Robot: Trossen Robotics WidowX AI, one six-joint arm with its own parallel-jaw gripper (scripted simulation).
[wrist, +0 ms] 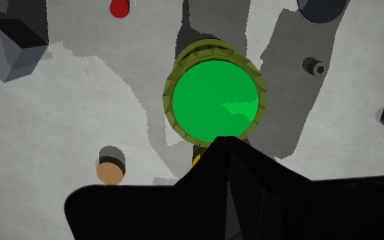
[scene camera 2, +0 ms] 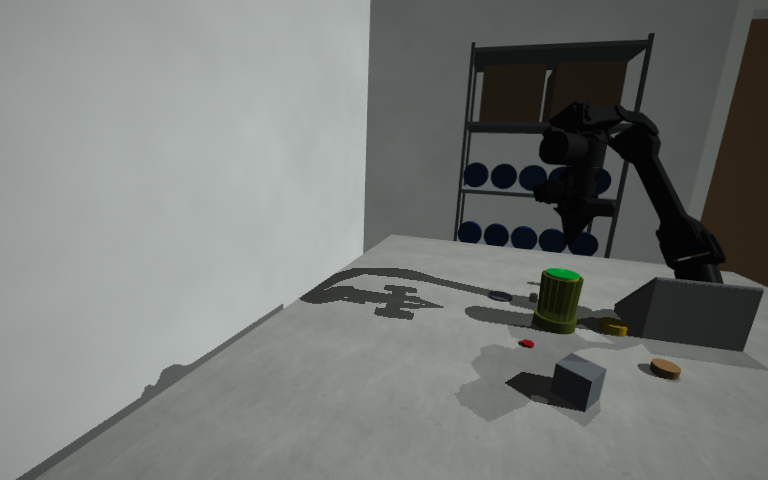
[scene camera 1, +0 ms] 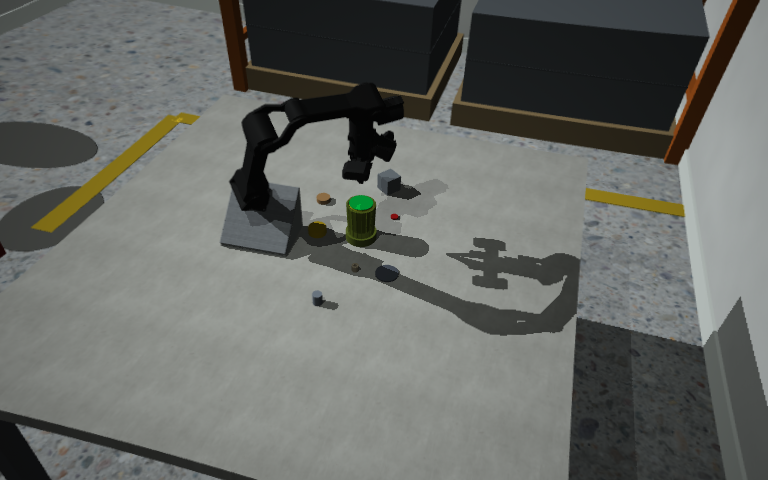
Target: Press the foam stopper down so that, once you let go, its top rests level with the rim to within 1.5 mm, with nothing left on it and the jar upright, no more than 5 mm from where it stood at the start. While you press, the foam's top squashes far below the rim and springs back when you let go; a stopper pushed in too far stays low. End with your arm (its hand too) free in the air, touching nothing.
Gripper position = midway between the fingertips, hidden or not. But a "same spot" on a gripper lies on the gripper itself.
gripper: wrist; scene camera 2; scene camera 1 361,183
same spot on gripper: (wrist: pixel 264 192) = (scene camera 2: pixel 564 219)
